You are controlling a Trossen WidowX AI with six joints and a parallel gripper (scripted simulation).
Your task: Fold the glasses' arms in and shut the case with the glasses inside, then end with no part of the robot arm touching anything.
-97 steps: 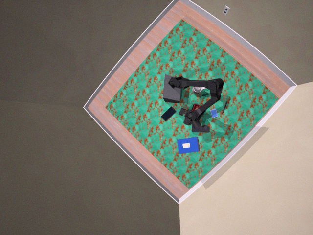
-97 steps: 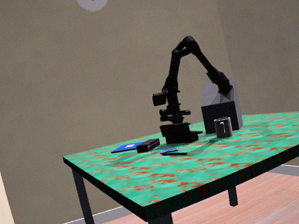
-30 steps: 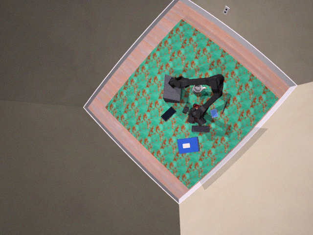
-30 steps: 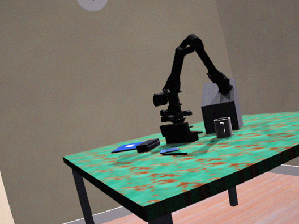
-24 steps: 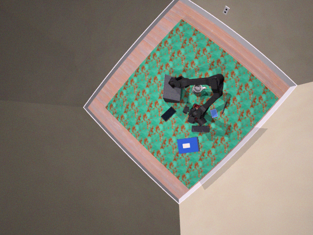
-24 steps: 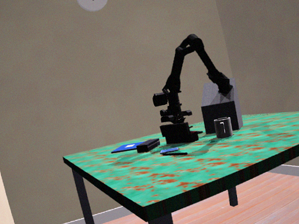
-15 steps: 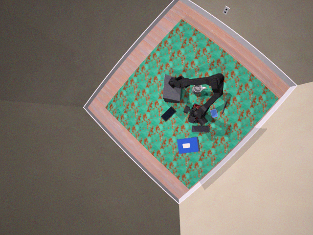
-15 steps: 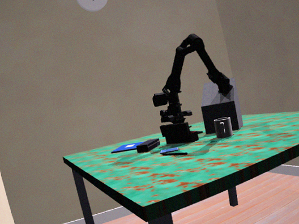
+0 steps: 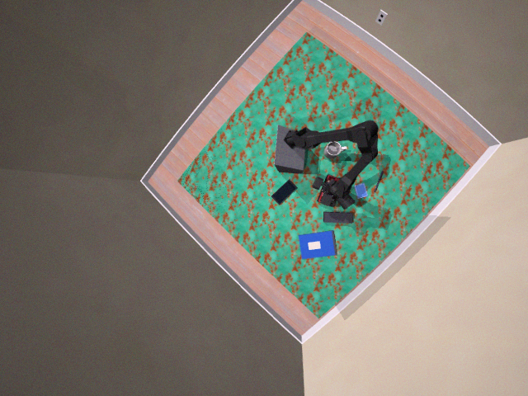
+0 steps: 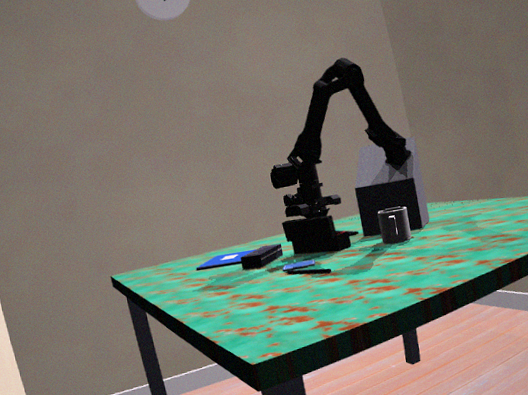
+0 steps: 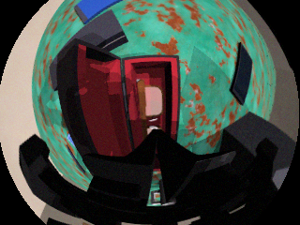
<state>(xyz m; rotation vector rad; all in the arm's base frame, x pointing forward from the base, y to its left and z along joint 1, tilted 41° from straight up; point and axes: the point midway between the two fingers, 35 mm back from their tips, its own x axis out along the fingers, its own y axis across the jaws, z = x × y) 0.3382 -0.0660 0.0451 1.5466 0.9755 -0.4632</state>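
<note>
Now: the black glasses case 2 cm ahead of my hand, 1 cm to the left of it and 3 cm below it. From my hand the other things lie so: black box: 16 cm ahead, 8 cm to the right, 6 cm below; then glasses: 1 cm ahead, 1 cm to the left, 5 cm below; then glasses case lid: 4 cm ahead, 2 cm to the left, 1 cm below.
</note>
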